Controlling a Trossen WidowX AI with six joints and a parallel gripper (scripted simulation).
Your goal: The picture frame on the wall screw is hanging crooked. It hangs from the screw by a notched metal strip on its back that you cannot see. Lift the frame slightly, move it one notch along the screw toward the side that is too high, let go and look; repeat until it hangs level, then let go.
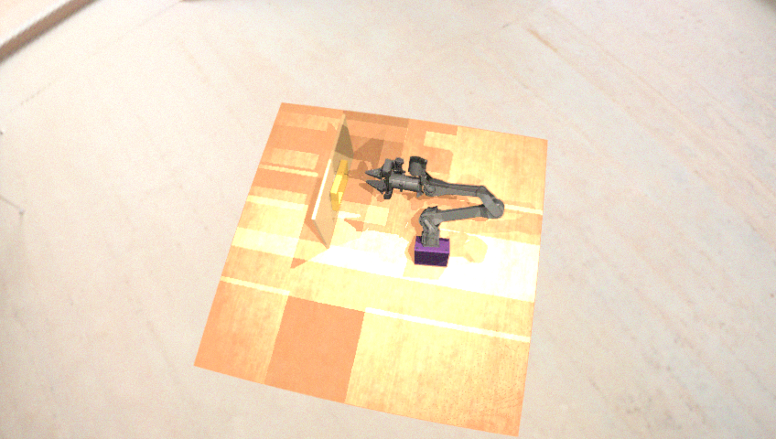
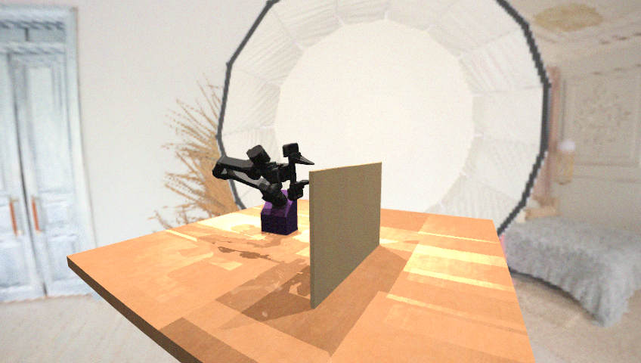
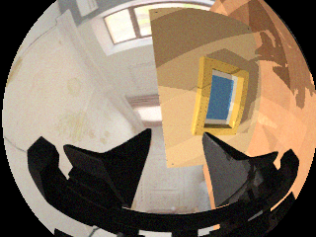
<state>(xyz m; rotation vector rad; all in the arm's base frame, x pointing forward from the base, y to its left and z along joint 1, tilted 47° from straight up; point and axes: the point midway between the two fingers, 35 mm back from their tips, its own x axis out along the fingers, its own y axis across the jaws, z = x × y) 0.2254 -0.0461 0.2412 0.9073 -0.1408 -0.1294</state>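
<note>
Now: gripper tip 130 mm short of the picture frame, 110 mm above it and 20 mm to the left of it. The rest, counted from my gripper tip: wall panel 130 mm below, 130 mm ahead, 40 mm to the right.
</note>
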